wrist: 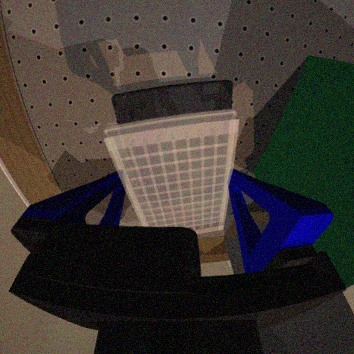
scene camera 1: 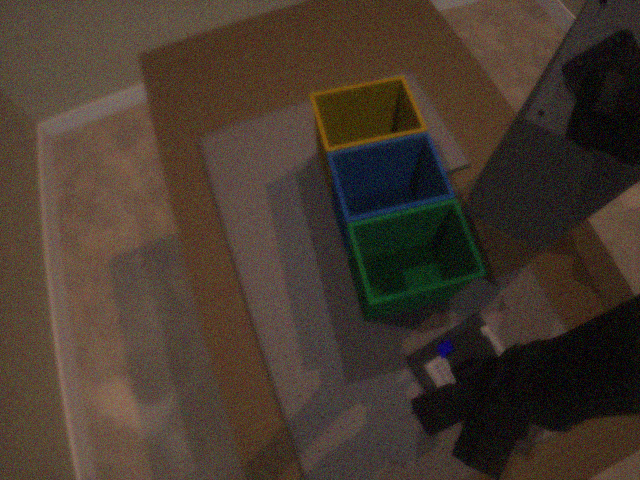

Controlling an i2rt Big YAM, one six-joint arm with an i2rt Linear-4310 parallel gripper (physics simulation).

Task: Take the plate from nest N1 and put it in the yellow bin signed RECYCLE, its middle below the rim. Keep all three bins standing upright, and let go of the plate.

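Frame: origin at the arm's base, x back, y right, z up, level; metres.
Where they show: gripper, fingertip midpoint: [wrist: 176, 175]; arm's base at its link origin: [scene camera 1: 613, 87].
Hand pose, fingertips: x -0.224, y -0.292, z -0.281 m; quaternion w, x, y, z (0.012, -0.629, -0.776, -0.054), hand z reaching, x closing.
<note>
Each offset is from my fingertips to the top centre of the thing. "*": to the spot under its first point. Level surfaces: height alone.
The pale plate with a grid of wells {* dx -0.007, dy -0.002, dz +0.009 m} [wrist: 177, 175] [scene camera 1: 439, 370] is between the blue fingers of my gripper [wrist: 176, 175] [scene camera 1: 465, 353], which is shut on its two sides. In the wrist view the plate stands raised toward the camera, above and apart from the black nest {dx +0.024, dy +0.015, dz -0.063 m} [wrist: 175, 102], whose far part shows beyond the plate's far edge. I cannot read a label on the nest. The yellow bin {dx -0.053, dy +0.457, dz +0.102 m} [scene camera 1: 356, 113] stands upright at the far end of the row, with its opening up and its sign not visible. In scene camera 1 the arm hides part of the plate.
The blue bin {dx -0.050, dy +0.324, dz +0.102 m} [scene camera 1: 382, 175] stands upright beside the yellow one, and the green bin {dx -0.046, dy +0.192, dz +0.102 m} [scene camera 1: 403, 248] [wrist: 310, 150] is nearest my gripper. All three stand in a touching row on the grey perforated board {dz -0.077 m} [scene camera 1: 248, 206] [wrist: 165, 32]. A dark grey panel [scene camera 1: 537, 175] is at the right.
</note>
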